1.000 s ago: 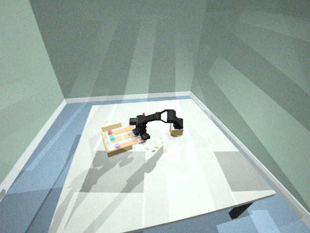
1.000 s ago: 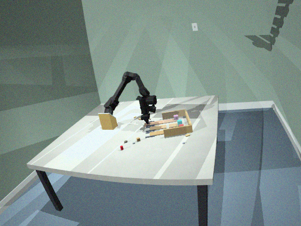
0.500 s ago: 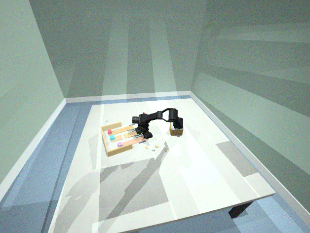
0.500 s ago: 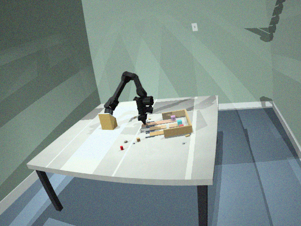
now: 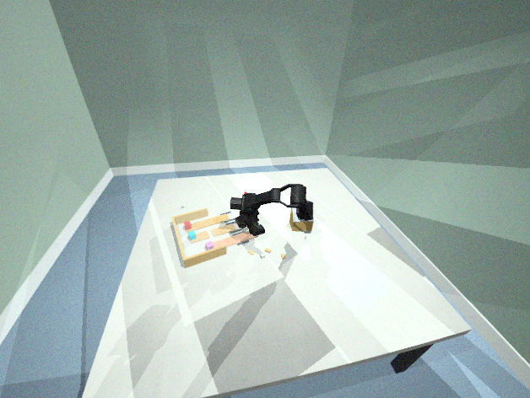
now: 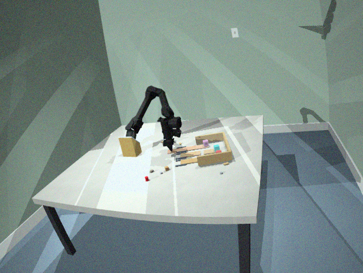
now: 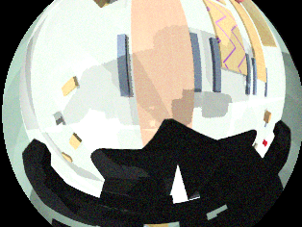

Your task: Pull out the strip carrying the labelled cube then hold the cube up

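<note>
Right now the tan strip is 10 cm ahead of my gripper tip and 3 cm to the left of it. Also, from my gripper tip: red peg: 37 cm to the right, 1 cm behind, 1 cm above; purple cube marked h: 21 cm ahead, 7 cm to the left, 2 cm above.
</note>
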